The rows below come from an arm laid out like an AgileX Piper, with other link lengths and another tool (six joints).
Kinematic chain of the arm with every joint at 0, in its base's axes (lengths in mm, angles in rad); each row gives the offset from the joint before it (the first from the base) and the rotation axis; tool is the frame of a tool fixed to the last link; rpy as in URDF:
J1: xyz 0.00 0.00 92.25 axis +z
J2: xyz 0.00 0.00 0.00 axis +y
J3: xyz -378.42 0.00 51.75 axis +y
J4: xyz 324.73 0.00 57.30 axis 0.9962 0 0.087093
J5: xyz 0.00 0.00 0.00 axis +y
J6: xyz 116.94 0.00 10.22 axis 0.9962 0 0.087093
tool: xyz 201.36 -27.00 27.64 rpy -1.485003 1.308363 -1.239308
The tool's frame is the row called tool.
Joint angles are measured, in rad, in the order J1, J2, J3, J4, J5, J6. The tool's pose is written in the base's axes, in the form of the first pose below.
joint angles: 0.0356, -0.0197, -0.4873, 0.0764, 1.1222, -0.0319
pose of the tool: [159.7, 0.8, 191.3, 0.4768, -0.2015, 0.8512, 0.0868]
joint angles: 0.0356, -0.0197, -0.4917, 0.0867, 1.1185, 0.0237
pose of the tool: [159.2, 3.1, 193.3, 0.4841, -0.1785, 0.8501, 0.1055]
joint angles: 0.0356, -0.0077, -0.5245, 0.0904, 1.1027, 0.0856
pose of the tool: [159.9, 3.6, 212.0, 0.5031, -0.1535, 0.8418, 0.1210]
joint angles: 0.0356, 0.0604, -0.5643, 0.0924, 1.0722, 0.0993
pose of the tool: [170.2, 4.0, 230.8, 0.5049, -0.1465, 0.8413, 0.1255]
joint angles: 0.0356, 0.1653, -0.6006, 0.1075, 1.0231, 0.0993
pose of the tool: [190.7, 8.0, 245.8, 0.4972, -0.1431, 0.8452, 0.1341]
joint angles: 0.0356, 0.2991, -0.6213, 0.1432, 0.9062, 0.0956
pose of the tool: [228.8, 16.0, 262.8, 0.5002, -0.1364, 0.8418, 0.1500]
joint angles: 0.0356, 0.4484, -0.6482, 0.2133, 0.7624, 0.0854
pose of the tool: [276.1, 28.4, 282.8, 0.5117, -0.1231, 0.8315, 0.1777]
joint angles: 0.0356, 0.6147, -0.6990, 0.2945, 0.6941, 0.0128
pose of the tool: [320.5, 42.8, 286.3, 0.4937, -0.1296, 0.8372, 0.1964]
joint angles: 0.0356, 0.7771, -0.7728, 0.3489, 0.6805, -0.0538
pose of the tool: [360.9, 53.9, 282.2, 0.4636, -0.1393, 0.8500, 0.2076]
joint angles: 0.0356, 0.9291, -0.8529, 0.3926, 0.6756, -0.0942
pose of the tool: [401.0, 63.3, 275.6, 0.4368, -0.1406, 0.8607, 0.2206]
